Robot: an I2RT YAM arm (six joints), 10 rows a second.
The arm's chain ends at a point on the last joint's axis. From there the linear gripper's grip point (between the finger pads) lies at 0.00 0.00 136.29 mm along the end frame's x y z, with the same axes.
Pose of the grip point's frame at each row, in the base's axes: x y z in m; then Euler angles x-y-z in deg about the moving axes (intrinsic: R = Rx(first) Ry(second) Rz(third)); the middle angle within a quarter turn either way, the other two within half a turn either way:
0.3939, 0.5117, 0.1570, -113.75, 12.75, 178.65
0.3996, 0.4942, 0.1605, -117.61, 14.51, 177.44
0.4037, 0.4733, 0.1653, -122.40, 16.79, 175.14
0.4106, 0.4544, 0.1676, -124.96, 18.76, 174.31
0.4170, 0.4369, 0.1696, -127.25, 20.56, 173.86
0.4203, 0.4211, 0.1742, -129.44, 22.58, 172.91
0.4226, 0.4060, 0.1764, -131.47, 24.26, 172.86
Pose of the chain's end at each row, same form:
0.3638, 0.3900, 0.2105, -113.75, 12.75, 178.65
0.3655, 0.3773, 0.2216, -117.61, 14.51, 177.44
0.3643, 0.3631, 0.2352, -122.40, 16.79, 175.14
0.3668, 0.3486, 0.2415, -124.96, 18.76, 174.31
0.3691, 0.3353, 0.2468, -127.25, 20.56, 173.86
0.3680, 0.3239, 0.2541, -129.44, 22.58, 172.91
0.3666, 0.3129, 0.2587, -131.47, 24.26, 172.86

